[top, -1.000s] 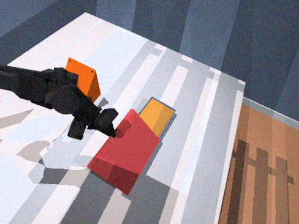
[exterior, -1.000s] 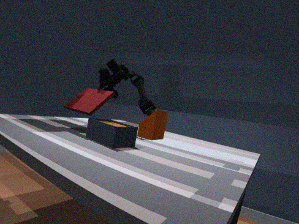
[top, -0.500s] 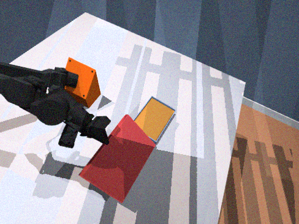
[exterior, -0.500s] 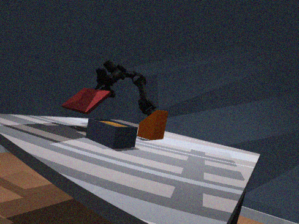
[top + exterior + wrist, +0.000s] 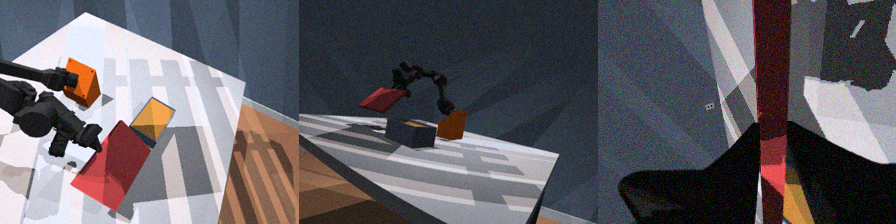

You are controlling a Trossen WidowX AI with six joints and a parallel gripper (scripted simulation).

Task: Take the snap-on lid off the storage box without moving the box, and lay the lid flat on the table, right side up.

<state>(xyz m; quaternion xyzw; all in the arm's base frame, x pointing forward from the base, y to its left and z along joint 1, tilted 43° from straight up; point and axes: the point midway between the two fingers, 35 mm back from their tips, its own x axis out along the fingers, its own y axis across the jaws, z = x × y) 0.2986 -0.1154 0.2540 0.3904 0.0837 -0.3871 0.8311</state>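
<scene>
The red lid lies 60 mm ahead of my gripper tip, 50 mm below it and 10 mm to the right of it. The rest, counted from my gripper tip: storage box: 260 mm to the left, 180 mm below, 110 mm ahead.
</scene>
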